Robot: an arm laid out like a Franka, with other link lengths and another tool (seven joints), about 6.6 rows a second.
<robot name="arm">
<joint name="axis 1" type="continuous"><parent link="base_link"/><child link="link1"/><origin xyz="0 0 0.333" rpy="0 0 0"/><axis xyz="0 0 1"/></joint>
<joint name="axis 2" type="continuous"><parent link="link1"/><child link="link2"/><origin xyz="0 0 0" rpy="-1.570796 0 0"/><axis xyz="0 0 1"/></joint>
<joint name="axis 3" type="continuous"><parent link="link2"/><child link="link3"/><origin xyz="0 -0.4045 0" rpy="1.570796 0 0"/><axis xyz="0 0 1"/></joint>
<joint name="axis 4" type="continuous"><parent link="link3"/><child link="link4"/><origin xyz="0.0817 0 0" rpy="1.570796 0 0"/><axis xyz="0 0 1"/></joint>
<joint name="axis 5" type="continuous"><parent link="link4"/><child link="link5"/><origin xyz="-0.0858 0.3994 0" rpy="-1.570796 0 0"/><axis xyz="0 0 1"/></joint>
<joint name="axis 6" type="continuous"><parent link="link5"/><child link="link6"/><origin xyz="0 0 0" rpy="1.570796 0 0"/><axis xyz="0 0 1"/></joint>
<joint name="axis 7" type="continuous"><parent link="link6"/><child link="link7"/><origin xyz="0.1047 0 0" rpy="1.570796 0 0"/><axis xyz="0 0 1"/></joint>
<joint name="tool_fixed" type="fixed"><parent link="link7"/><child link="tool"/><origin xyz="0.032 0.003 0.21" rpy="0.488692 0 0.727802"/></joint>
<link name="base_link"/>
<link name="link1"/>
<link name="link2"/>
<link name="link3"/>
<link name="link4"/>
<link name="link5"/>
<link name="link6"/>
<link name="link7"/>
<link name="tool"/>
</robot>
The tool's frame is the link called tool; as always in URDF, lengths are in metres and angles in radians. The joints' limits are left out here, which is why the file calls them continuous.
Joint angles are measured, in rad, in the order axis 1, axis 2, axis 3, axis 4, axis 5, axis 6, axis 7. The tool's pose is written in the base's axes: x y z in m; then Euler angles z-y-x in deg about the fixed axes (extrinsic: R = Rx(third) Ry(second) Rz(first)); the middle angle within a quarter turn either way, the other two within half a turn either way. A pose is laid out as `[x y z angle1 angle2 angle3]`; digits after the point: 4 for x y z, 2 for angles.
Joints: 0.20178, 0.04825, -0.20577, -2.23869, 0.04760, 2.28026, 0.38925
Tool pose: [0.5900 -0.0137 0.3250 63.31 25.12 -166.32]
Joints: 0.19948, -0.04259, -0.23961, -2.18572, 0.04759, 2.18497, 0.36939
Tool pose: [0.5876 -0.0339 0.3909 63.35 27.94 -165.12]
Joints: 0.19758, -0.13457, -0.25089, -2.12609, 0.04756, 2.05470, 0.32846
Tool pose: [0.5723 -0.0407 0.4557 60.78 28.61 -162.58]
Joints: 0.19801, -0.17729, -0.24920, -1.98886, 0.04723, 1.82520, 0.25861
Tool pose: [0.5549 -0.0377 0.5219 56.49 24.67 -159.89]
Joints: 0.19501, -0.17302, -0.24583, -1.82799, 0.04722, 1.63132, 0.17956
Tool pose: [0.5469 -0.0354 0.5811 51.95 21.26 -158.00]
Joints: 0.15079, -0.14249, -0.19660, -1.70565, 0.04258, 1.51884, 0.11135
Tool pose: [0.5489 -0.0293 0.6164 47.90 18.88 -157.49]
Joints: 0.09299, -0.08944, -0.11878, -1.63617, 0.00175, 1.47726, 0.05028
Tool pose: [0.5639 -0.0215 0.6192 43.91 15.99 -159.37]
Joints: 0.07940, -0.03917, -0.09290, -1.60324, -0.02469, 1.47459, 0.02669
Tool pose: [0.5818 -0.0181 0.6075 42.36 14.22 -160.75]
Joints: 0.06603, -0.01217, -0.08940, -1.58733, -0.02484, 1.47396, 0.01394
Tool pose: [0.5909 -0.0231 0.5999 42.44 13.52 -160.84]
